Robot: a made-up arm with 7 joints. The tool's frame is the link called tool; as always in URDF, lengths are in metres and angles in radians. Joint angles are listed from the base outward.
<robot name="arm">
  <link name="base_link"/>
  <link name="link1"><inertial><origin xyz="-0.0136 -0.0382 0.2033"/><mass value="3.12"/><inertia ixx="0.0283" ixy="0" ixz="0" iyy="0.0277" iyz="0.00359" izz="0.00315"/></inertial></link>
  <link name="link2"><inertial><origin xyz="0.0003 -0.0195 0.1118"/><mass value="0.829"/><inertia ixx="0.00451" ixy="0" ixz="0" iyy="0.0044" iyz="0.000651" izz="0.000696"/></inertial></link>
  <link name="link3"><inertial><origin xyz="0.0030 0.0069 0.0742"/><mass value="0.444"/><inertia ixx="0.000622" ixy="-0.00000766" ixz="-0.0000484" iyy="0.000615" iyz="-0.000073" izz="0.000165"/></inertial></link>
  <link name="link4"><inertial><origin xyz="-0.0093 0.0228 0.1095"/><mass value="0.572"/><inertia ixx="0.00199" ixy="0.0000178" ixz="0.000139" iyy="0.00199" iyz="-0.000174" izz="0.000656"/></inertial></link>
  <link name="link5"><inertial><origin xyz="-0.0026 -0.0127 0.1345"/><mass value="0.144"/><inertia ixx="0.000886" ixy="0" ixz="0" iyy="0.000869" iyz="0.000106" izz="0.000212"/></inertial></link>
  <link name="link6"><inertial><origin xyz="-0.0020 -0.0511 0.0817"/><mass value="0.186"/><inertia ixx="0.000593" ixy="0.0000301" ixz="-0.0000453" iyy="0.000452" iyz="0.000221" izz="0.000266"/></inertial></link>
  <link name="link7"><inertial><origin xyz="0.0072 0.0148 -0.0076"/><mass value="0.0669"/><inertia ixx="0.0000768" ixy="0" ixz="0" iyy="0.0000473" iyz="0" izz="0.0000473"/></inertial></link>
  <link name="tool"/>
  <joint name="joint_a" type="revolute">
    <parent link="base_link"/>
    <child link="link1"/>
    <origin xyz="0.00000 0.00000 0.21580"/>
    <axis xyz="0 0 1"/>
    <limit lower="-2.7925" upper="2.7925"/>
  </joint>
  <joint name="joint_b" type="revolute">
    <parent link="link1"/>
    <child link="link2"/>
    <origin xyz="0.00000 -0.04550 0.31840"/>
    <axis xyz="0 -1 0"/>
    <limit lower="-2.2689" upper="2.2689"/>
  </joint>
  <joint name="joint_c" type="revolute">
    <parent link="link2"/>
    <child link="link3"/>
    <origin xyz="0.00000 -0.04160 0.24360"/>
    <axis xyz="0 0 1"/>
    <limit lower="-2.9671" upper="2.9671"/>
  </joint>
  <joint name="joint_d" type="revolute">
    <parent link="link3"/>
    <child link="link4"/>
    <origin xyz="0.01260 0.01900 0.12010"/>
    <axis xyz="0 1 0"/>
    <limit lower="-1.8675" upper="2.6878"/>
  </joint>
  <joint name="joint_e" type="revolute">
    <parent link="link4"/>
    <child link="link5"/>
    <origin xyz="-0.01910 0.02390 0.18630"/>
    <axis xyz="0 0 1"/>
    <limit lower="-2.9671" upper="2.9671"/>
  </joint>
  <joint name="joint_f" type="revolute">
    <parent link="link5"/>
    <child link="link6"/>
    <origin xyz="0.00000 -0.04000 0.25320"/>
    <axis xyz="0 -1 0"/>
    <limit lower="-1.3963" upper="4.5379"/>
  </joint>
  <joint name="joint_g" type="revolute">
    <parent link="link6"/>
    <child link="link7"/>
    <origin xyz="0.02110 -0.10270 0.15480"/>
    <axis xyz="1 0 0"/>
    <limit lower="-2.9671" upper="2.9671"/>
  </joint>
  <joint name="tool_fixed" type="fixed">
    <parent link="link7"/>
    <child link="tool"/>
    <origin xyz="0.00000 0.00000 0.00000" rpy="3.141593 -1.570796 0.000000"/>
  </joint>
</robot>
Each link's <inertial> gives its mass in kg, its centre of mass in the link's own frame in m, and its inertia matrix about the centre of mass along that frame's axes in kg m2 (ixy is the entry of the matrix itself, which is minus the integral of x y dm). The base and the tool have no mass. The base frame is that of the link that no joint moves.
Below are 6 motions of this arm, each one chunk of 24 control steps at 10 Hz.
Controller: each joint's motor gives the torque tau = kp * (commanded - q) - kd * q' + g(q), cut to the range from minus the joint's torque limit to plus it. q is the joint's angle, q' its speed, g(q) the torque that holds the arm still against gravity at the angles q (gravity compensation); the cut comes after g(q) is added. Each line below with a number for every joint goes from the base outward.
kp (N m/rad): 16 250 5.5 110 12 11 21
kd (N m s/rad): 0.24 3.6 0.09 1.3 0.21 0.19 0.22
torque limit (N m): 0.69 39 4.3 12 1.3 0.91 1.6
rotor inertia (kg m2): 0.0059 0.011 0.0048 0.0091 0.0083 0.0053 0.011
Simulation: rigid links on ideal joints. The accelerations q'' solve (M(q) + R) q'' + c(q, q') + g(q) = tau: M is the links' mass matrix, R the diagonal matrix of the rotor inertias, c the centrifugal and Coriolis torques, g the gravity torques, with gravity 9.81 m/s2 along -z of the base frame. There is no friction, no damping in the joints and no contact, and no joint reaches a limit. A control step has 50 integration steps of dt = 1/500 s. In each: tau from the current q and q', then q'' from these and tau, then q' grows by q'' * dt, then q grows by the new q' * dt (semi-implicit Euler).
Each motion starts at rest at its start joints. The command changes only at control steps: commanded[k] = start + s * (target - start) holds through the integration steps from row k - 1 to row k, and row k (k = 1, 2, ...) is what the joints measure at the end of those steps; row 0 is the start. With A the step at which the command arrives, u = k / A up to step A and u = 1 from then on. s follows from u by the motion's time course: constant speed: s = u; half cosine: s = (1 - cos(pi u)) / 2; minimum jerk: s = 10 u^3 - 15 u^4 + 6 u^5; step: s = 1 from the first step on.
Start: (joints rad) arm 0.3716 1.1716 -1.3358 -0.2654 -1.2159 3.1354 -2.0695
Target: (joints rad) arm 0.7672 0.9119 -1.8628 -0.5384 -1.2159 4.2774 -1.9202
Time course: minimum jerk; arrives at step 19
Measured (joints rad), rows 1 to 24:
1: 0.3717 1.1712 -1.3362 -0.2657 -1.2157 3.1374 -2.0693
2: 0.3729 1.1684 -1.3396 -0.2679 -1.2151 3.1492 -2.0678
3: 0.3772 1.1622 -1.3516 -0.2732 -1.2149 3.1755 -2.0643
4: 0.3875 1.1517 -1.3738 -0.2826 -1.2151 3.2191 -2.0585
5: 0.4066 1.1370 -1.4043 -0.2962 -1.2152 3.2809 -2.0503
6: 0.4360 1.1185 -1.4416 -0.3138 -1.2151 3.3600 -2.0399
7: 0.4751 1.0967 -1.4856 -0.3350 -1.2150 3.4539 -2.0275
8: 0.5207 1.0724 -1.5355 -0.3591 -1.2149 3.5586 -2.0138
9: 0.5681 1.0466 -1.5888 -0.3852 -1.2151 3.6700 -1.9991
10: 0.6126 1.0206 -1.6425 -0.4123 -1.2155 3.7830 -1.9843
11: 0.6507 0.9956 -1.6943 -0.4392 -1.2161 3.8926 -1.9700
12: 0.6815 0.9726 -1.7421 -0.4647 -1.2169 3.9940 -1.9568
13: 0.7066 0.9526 -1.7841 -0.4873 -1.2178 4.0831 -1.9451
14: 0.7283 0.9364 -1.8185 -0.5061 -1.2183 4.1565 -1.9356
15: 0.7476 0.9243 -1.8440 -0.5204 -1.2181 4.2120 -1.9284
16: 0.7636 0.9165 -1.8604 -0.5300 -1.2174 4.2493 -1.9236
17: 0.7738 0.9126 -1.8681 -0.5354 -1.2165 4.2697 -1.9210
18: 0.7764 0.9115 -1.8685 -0.5376 -1.2159 4.2770 -1.9201
19: 0.7723 0.9119 -1.8639 -0.5381 -1.2155 4.2774 -1.9202
20: 0.7654 0.9121 -1.8591 -0.5385 -1.2156 4.2775 -1.9202
21: 0.7602 0.9120 -1.8592 -0.5388 -1.2162 4.2776 -1.9202
22: 0.7598 0.9119 -1.8627 -0.5388 -1.2167 4.2774 -1.9202
23: 0.7640 0.9118 -1.8650 -0.5386 -1.2166 4.2773 -1.9202
24: 0.7698 0.9119 -1.8641 -0.5383 -1.2158 4.2773 -1.9202

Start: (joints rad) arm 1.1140 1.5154 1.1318 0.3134 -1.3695 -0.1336 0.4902
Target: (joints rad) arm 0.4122 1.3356 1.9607 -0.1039 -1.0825 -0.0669 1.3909
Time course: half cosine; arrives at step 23
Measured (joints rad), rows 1 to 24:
1: 1.1129 1.5145 1.1366 0.3116 -1.3678 -0.1334 0.4953
2: 1.1087 1.5119 1.1498 0.3059 -1.3631 -0.1327 0.5099
3: 1.0988 1.5077 1.1703 0.2964 -1.3561 -0.1313 0.5326
4: 1.0810 1.5019 1.1982 0.2834 -1.3467 -0.1292 0.5627
5: 1.0537 1.4945 1.2326 0.2673 -1.3351 -0.1265 0.5999
6: 1.0168 1.4858 1.2728 0.2484 -1.3215 -0.1232 0.6435
7: 0.9716 1.4758 1.3179 0.2269 -1.3061 -0.1195 0.6926
8: 0.9206 1.4648 1.3669 0.2032 -1.2893 -0.1154 0.7463
9: 0.8670 1.4530 1.4192 0.1776 -1.2712 -0.1111 0.8036
10: 0.8137 1.4406 1.4739 0.1505 -1.2522 -0.1067 0.8635
11: 0.7629 1.4278 1.5303 0.1222 -1.2328 -0.1021 0.9248
12: 0.7159 1.4151 1.5873 0.0933 -1.2134 -0.0973 0.9864
13: 0.6723 1.4026 1.6439 0.0645 -1.1942 -0.0926 1.0472
14: 0.6314 1.3905 1.6987 0.0364 -1.1756 -0.0880 1.1060
15: 0.5919 1.3792 1.7505 0.0096 -1.1579 -0.0837 1.1616
16: 0.5530 1.3688 1.7984 -0.0152 -1.1414 -0.0797 1.2132
17: 0.5145 1.3596 1.8413 -0.0374 -1.1262 -0.0764 1.2597
18: 0.4777 1.3517 1.8788 -0.0568 -1.1128 -0.0737 1.3002
19: 0.4443 1.3452 1.9101 -0.0730 -1.1013 -0.0716 1.3340
20: 0.4169 1.3403 1.9347 -0.0858 -1.0920 -0.0701 1.3605
21: 0.3976 1.3369 1.9521 -0.0950 -1.0854 -0.0691 1.3792
22: 0.3880 1.3353 1.9618 -0.1007 -1.0816 -0.0686 1.3897
23: 0.3885 1.3353 1.9635 -0.1026 -1.0807 -0.0684 1.3919
24: 0.3970 1.3358 1.9598 -0.1030 -1.0818 -0.0676 1.3907

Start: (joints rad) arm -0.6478 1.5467 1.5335 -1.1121 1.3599 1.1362 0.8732
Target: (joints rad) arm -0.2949 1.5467 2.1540 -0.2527 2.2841 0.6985 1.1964
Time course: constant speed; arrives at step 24
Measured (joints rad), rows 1 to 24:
1: -0.6314 1.5483 1.5534 -1.0734 1.4285 1.1052 0.8898
2: -0.6182 1.5480 1.5810 -1.0387 1.4541 1.0921 0.9040
3: -0.6034 1.5476 1.6251 -1.0024 1.4960 1.0737 0.9169
4: -0.5885 1.5471 1.6661 -0.9670 1.5311 1.0575 0.9305
5: -0.5732 1.5472 1.6939 -0.9314 1.5696 1.0397 0.9441
6: -0.5582 1.5479 1.7070 -0.8959 1.6086 1.0212 0.9575
7: -0.5434 1.5487 1.7184 -0.8603 1.6482 1.0025 0.9710
8: -0.5288 1.5489 1.7417 -0.8247 1.6866 0.9846 0.9845
9: -0.5143 1.5485 1.7784 -0.7890 1.7236 0.9677 0.9980
10: -0.5001 1.5480 1.8158 -0.7534 1.7602 0.9510 1.0115
11: -0.4862 1.5482 1.8410 -0.7177 1.7983 0.9332 1.0250
12: -0.4724 1.5490 1.8561 -0.6819 1.8376 0.9148 1.0384
13: -0.4581 1.5495 1.8756 -0.6461 1.8766 0.8966 1.0519
14: -0.4434 1.5492 1.9065 -0.6105 1.9138 0.8794 1.0654
15: -0.4283 1.5488 1.9396 -0.5750 1.9506 0.8623 1.0789
16: -0.4132 1.5490 1.9634 -0.5392 1.9888 0.8443 1.0923
17: -0.3981 1.5497 1.9824 -0.5034 2.0279 0.8260 1.1058
18: -0.3831 1.5498 2.0078 -0.4676 2.0659 0.8082 1.1193
19: -0.3683 1.5494 2.0377 -0.4321 2.1031 0.7907 1.1327
20: -0.3538 1.5496 2.0628 -0.3963 2.1412 0.7728 1.1462
21: -0.3394 1.5501 2.0850 -0.3603 2.1798 0.7546 1.1597
22: -0.3251 1.5501 2.1108 -0.3245 2.2178 0.7367 1.1731
23: -0.3108 1.5499 2.1376 -0.2888 2.2556 0.7187 1.1866
24: -0.2961 1.5502 2.1619 -0.2528 2.2939 0.7006 1.2000

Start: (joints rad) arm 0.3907 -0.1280 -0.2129 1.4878 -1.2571 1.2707 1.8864
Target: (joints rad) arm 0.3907 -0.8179 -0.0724 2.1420 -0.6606 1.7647 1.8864
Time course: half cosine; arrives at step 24
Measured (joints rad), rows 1 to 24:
1: 0.3897 -0.1317 -0.2114 1.4919 -1.2536 1.2733 1.8864
2: 0.3903 -0.1426 -0.2113 1.5031 -1.2451 1.2795 1.8864
3: 0.3916 -0.1590 -0.2110 1.5194 -1.2319 1.2894 1.8863
4: 0.3911 -0.1803 -0.2066 1.5403 -1.2134 1.3041 1.8863
5: 0.3917 -0.2069 -0.2019 1.5662 -1.1910 1.3220 1.8863
6: 0.3929 -0.2382 -0.1960 1.5964 -1.1646 1.3430 1.8863
7: 0.3934 -0.2733 -0.1878 1.6301 -1.1344 1.3673 1.8863
8: 0.3941 -0.3119 -0.1791 1.6671 -1.1014 1.3940 1.8863
9: 0.3948 -0.3533 -0.1703 1.7066 -1.0658 1.4227 1.8863
10: 0.3949 -0.3966 -0.1608 1.7479 -1.0283 1.4531 1.8863
11: 0.3948 -0.4413 -0.1516 1.7903 -0.9895 1.4846 1.8863
12: 0.3945 -0.4865 -0.1427 1.8331 -0.9502 1.5166 1.8863
13: 0.3939 -0.5315 -0.1338 1.8756 -0.9110 1.5487 1.8863
14: 0.3933 -0.5754 -0.1251 1.9171 -0.8726 1.5802 1.8863
15: 0.3929 -0.6176 -0.1166 1.9568 -0.8358 1.6108 1.8863
16: 0.3925 -0.6573 -0.1082 1.9941 -0.8011 1.6398 1.8863
17: 0.3923 -0.6938 -0.1001 2.0284 -0.7691 1.6668 1.8863
18: 0.3921 -0.7266 -0.0927 2.0590 -0.7405 1.6913 1.8863
19: 0.3920 -0.7550 -0.0862 2.0855 -0.7157 1.7128 1.8863
20: 0.3919 -0.7786 -0.0809 2.1073 -0.6951 1.7310 1.8863
21: 0.3915 -0.7970 -0.0770 2.1242 -0.6790 1.7455 1.8863
22: 0.3911 -0.8099 -0.0745 2.1358 -0.6677 1.7561 1.8864
23: 0.3907 -0.8170 -0.0734 2.1418 -0.6614 1.7627 1.8864
24: 0.3903 -0.8183 -0.0734 2.1423 -0.6602 1.7650 1.8864

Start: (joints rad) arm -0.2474 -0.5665 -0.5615 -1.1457 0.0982 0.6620 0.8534
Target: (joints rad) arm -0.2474 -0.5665 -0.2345 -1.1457 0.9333 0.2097 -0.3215
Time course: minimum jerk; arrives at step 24
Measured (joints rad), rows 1 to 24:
1: -0.2474 -0.5665 -0.5615 -1.1457 0.0989 0.6616 0.8524
2: -0.2474 -0.5665 -0.5611 -1.1456 0.1034 0.6592 0.8463
3: -0.2475 -0.5665 -0.5593 -1.1453 0.1140 0.6535 0.8315
4: -0.2476 -0.5665 -0.5545 -1.1451 0.1320 0.6437 0.8062
5: -0.2477 -0.5665 -0.5450 -1.1448 0.1582 0.6296 0.7693
6: -0.2475 -0.5664 -0.5303 -1.1445 0.1930 0.6109 0.7207
7: -0.2472 -0.5663 -0.5107 -1.1442 0.2358 0.5879 0.6606
8: -0.2470 -0.5662 -0.4876 -1.1439 0.2858 0.5609 0.5904
9: -0.2469 -0.5661 -0.4627 -1.1437 0.3420 0.5307 0.5114
10: -0.2469 -0.5661 -0.4374 -1.1435 0.4029 0.4978 0.4258
11: -0.2470 -0.5661 -0.4123 -1.1434 0.4669 0.4632 0.3357
12: -0.2471 -0.5661 -0.3875 -1.1433 0.5322 0.4278 0.2437
13: -0.2471 -0.5661 -0.3627 -1.1434 0.5971 0.3926 0.1524
14: -0.2472 -0.5661 -0.3381 -1.1435 0.6597 0.3587 0.0642
15: -0.2472 -0.5661 -0.3143 -1.1437 0.7184 0.3270 -0.0185
16: -0.2473 -0.5661 -0.2926 -1.1439 0.7715 0.2981 -0.0935
17: -0.2474 -0.5662 -0.2742 -1.1442 0.8179 0.2729 -0.1590
18: -0.2474 -0.5662 -0.2598 -1.1444 0.8567 0.2519 -0.2137
19: -0.2474 -0.5663 -0.2493 -1.1447 0.8872 0.2352 -0.2568
20: -0.2474 -0.5664 -0.2420 -1.1450 0.9093 0.2230 -0.2880
21: -0.2474 -0.5664 -0.2373 -1.1453 0.9236 0.2152 -0.3081
22: -0.2474 -0.5665 -0.2346 -1.1455 0.9310 0.2111 -0.3186
23: -0.2474 -0.5665 -0.2335 -1.1456 0.9333 0.2098 -0.3219
24: -0.2474 -0.5665 -0.2335 -1.1457 0.9332 0.2098 -0.3216

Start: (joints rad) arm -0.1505 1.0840 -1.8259 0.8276 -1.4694 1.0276 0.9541
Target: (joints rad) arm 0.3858 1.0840 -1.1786 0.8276 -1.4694 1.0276 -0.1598
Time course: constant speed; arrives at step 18
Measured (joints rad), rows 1 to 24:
1: -0.1445 1.0853 -1.8066 0.8268 -1.4645 1.0259 0.8788
2: -0.1255 1.0851 -1.7634 0.8259 -1.4650 1.0266 0.8129
3: -0.0897 1.0840 -1.7060 0.8256 -1.4668 1.0281 0.7540
4: -0.0384 1.0830 -1.6555 0.8267 -1.4691 1.0290 0.6918
5: 0.0195 1.0828 -1.6243 0.8285 -1.4709 1.0284 0.6296
6: 0.0720 1.0833 -1.6052 0.8300 -1.4712 1.0269 0.5679
7: 0.1109 1.0838 -1.5810 0.8303 -1.4708 1.0261 0.5060
8: 0.1337 1.0835 -1.5420 0.8302 -1.4709 1.0264 0.4441
9: 0.1440 1.0831 -1.4921 0.8289 -1.4704 1.0277 0.3822
10: 0.1497 1.0831 -1.4441 0.8273 -1.4696 1.0289 0.3203
11: 0.1605 1.0836 -1.4060 0.8261 -1.4683 1.0292 0.2584
12: 0.1839 1.0842 -1.3755 0.8258 -1.4673 1.0289 0.1965
13: 0.2221 1.0844 -1.3459 0.8263 -1.4673 1.0282 0.1346
14: 0.2713 1.0840 -1.3138 0.8275 -1.4684 1.0277 0.0727
15: 0.3224 1.0834 -1.2806 0.8288 -1.4698 1.0273 0.0109
16: 0.3660 1.0831 -1.2487 0.8296 -1.4706 1.0270 -0.0510
17: 0.3963 1.0832 -1.2164 0.8296 -1.4703 1.0268 -0.1129
18: 0.4143 1.0836 -1.1793 0.8288 -1.4694 1.0270 -0.1748
19: 0.4137 1.0818 -1.1656 0.8297 -1.4745 1.0282 -0.1613
20: 0.3992 1.0832 -1.1734 0.8284 -1.4706 1.0279 -0.1573
21: 0.3788 1.0849 -1.1895 0.8270 -1.4679 1.0269 -0.1604
22: 0.3647 1.0855 -1.1892 0.8261 -1.4664 1.0270 -0.1600
23: 0.3627 1.0846 -1.1715 0.8261 -1.4683 1.0283 -0.1597
24: 0.3711 1.0834 -1.1564 0.8268 -1.4706 1.0293 -0.1598

